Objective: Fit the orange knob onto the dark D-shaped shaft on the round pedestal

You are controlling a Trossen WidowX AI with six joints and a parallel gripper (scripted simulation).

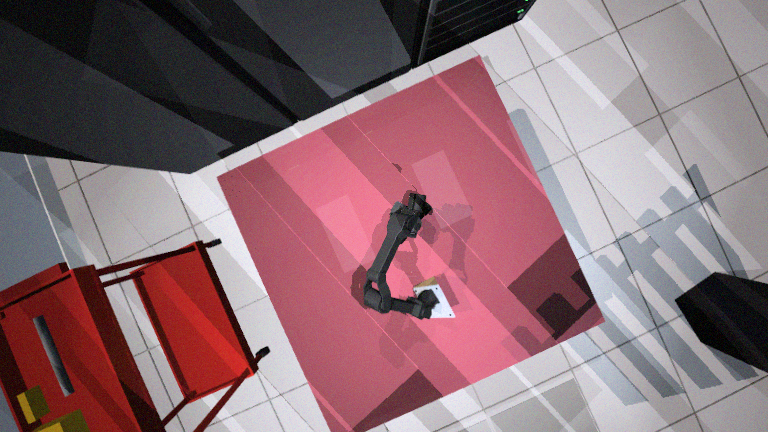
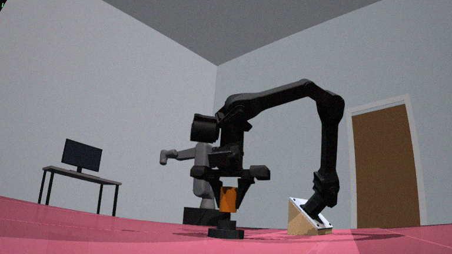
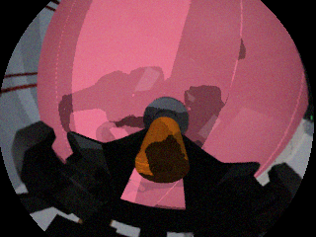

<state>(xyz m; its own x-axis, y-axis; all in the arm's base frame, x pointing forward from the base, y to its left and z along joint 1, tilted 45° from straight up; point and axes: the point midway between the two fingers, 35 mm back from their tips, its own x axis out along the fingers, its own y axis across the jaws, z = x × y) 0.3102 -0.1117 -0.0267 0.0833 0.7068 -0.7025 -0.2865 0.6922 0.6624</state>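
My gripper tip is now 2 cm below the orange knob. The rest, counted from my gripper tip: dark round pedestal 4 cm below.
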